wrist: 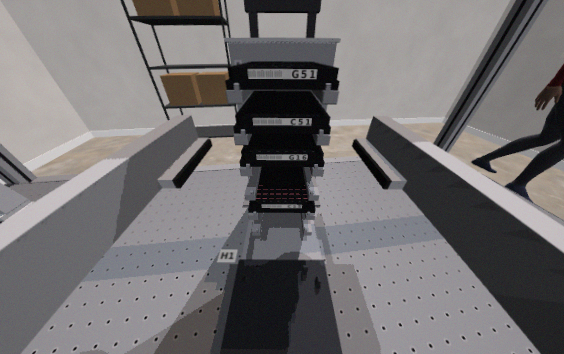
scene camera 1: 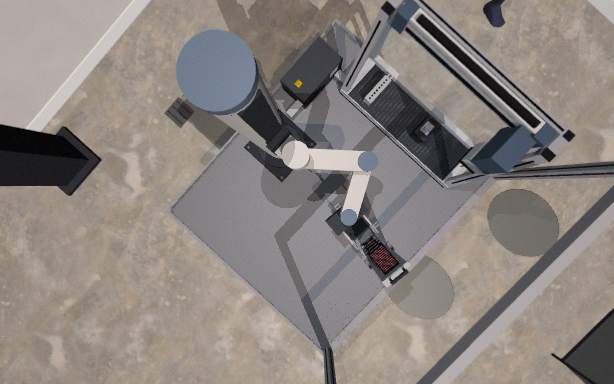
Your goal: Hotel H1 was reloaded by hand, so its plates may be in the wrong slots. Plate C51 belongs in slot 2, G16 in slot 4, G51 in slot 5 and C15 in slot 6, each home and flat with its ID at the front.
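Places are measured from the arm's base along level axes (x ahead, y left, z up), in metres.
Where they show: gripper, fingertip midpoint: (wrist: 282, 130) (scene camera 1: 367, 240).
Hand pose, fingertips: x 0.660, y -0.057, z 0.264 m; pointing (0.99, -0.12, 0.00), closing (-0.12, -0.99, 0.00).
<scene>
Things, the pixels of their top centre, and the offset from my fingertips. "pt": a spot on its surface instead. Level surfaces: height alone.
- Hotel H1, surface spot: (wrist: 282, 50) (scene camera 1: 393, 270) pt dx +0.163, dy -0.020, dz +0.045 m
- C51, middle of its top: (wrist: 282, 100) dx +0.100, dy -0.012, dz -0.003 m
- G16, middle of its top: (wrist: 282, 129) dx +0.100, dy -0.012, dz -0.038 m
- C15, middle of its top: (wrist: 281, 174) dx +0.100, dy -0.012, dz -0.109 m
- dark flat platform, middle of its top: (wrist: 281, 335) (scene camera 1: 351, 222) dx -0.072, dy +0.009, dz -0.182 m
- H1 label, surface spot: (wrist: 227, 256) pt dx +0.054, dy +0.092, dz -0.251 m
- dark box, surface spot: (scene camera 1: 311, 70) pt dx -0.776, dy +0.453, dz -0.136 m
- perforated deck, its level: dz -0.252 m
Hotel H1 (scene camera 1: 398, 274) (wrist: 282, 50) is upright ahead of my gripper. In the wrist view, plate G51 (wrist: 282, 75) is topmost, then C51 (wrist: 282, 121), then G16 (wrist: 281, 157). Below a gap is C15 (wrist: 281, 206), its ID small and blurred. Counting support pairs from the bottom, C15 appears in slot 2, G16 in 4, C51 in 5 and G51 in 6. IDs face my gripper. My gripper (scene camera 1: 365, 239) (wrist: 282, 130) is open and empty, with its fingers wide apart on either side of the line to the stack, short of the plates.
A dark flat platform (wrist: 280, 305) lies before the hotel, by the H1 label (wrist: 227, 256). A gantry machine (scene camera 1: 480, 70) and a dark box (scene camera 1: 311, 70) stand on the perforated deck (scene camera 1: 235, 200). A shelf rack (wrist: 180, 20) and a walking person (wrist: 542, 135) are beyond.
</scene>
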